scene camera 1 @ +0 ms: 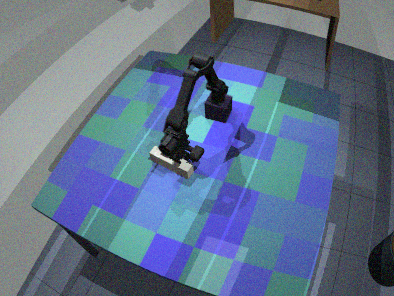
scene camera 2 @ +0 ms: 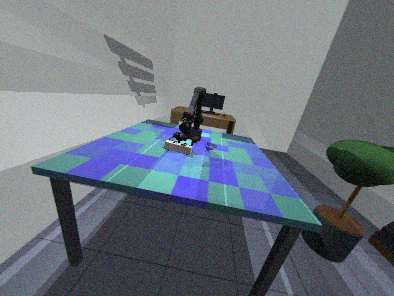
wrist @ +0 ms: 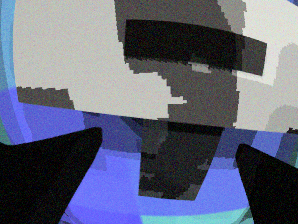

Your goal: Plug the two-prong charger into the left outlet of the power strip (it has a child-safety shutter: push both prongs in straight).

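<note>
A two-prong charger is present; my gripper is open and holds nothing.
</note>
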